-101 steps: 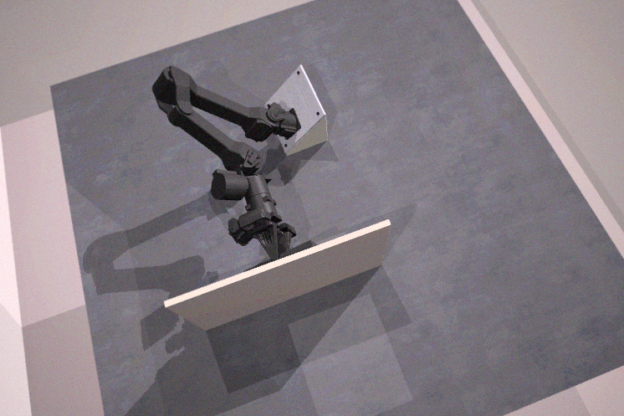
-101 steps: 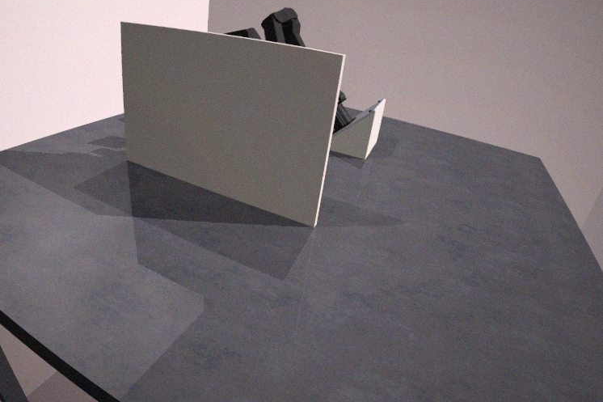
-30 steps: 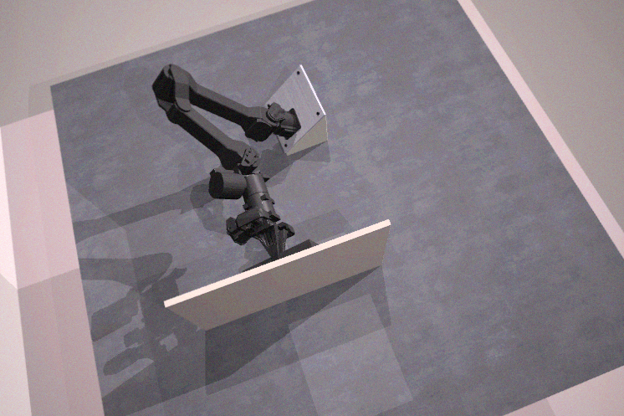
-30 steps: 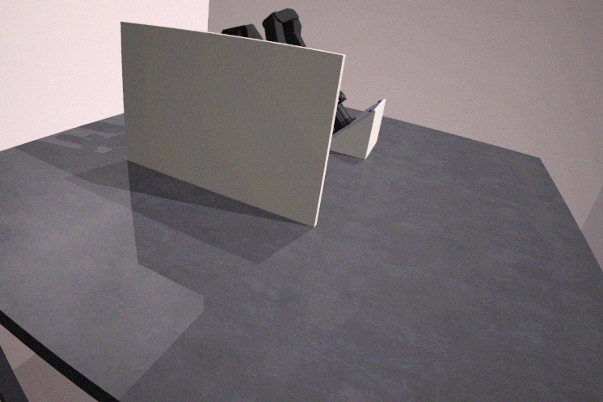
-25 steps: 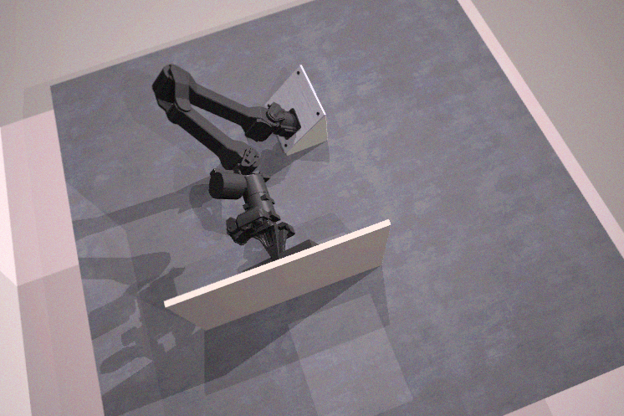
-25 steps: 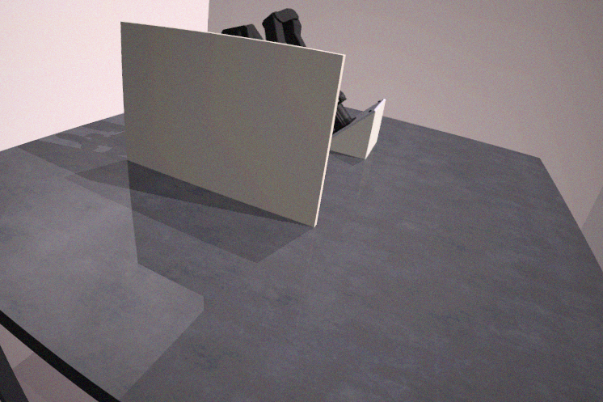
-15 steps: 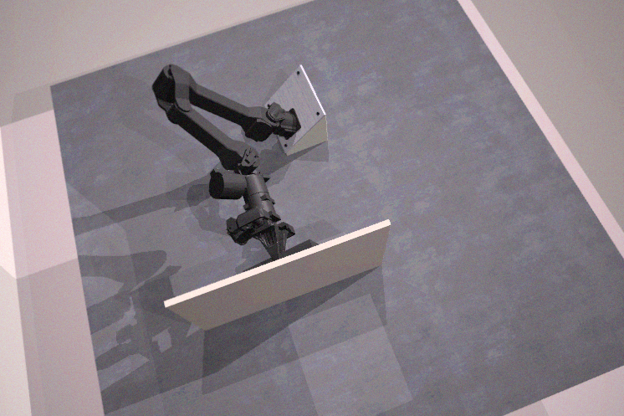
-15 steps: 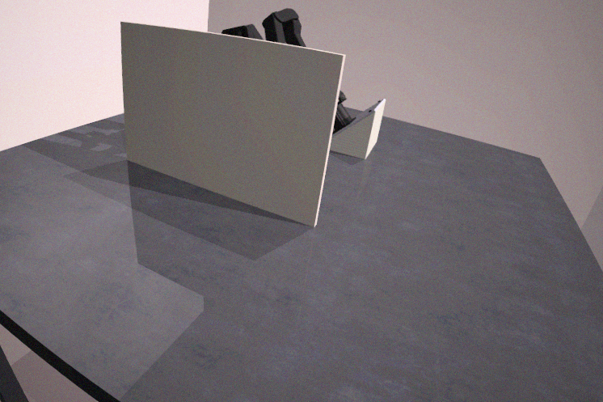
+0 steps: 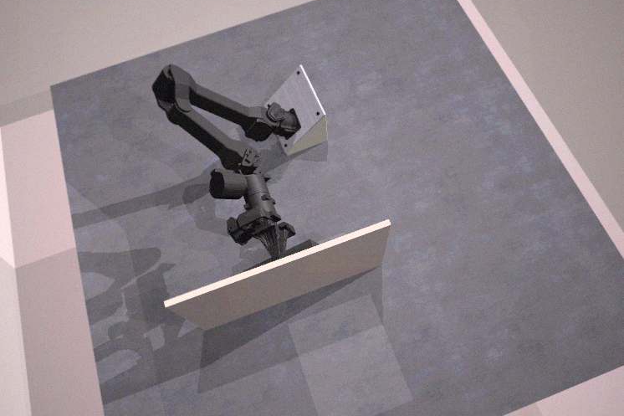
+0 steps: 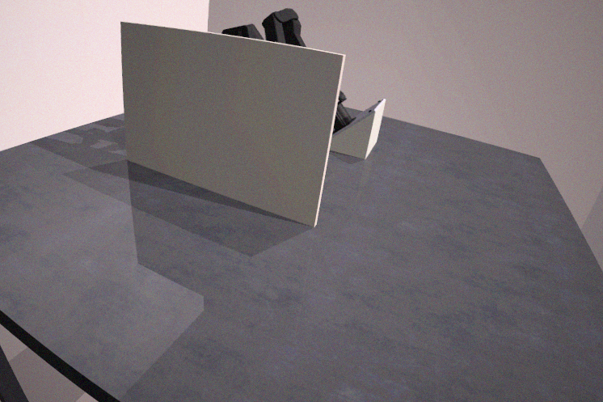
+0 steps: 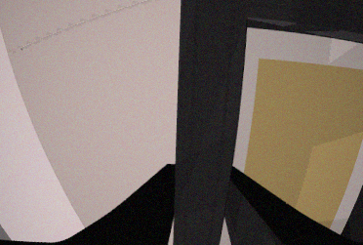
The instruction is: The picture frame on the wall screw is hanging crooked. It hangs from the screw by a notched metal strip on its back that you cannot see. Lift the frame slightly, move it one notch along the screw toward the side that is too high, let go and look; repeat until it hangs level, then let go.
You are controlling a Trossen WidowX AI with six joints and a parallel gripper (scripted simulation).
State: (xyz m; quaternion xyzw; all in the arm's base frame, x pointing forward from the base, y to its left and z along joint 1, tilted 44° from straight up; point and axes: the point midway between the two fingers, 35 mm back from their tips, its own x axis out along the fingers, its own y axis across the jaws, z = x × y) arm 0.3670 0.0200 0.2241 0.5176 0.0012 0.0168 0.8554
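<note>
The picture frame is 2 cm to the left of my gripper tip and 5 cm below it. Also, from my gripper tip: wall panel 2 cm ahead, 7 cm below.
</note>
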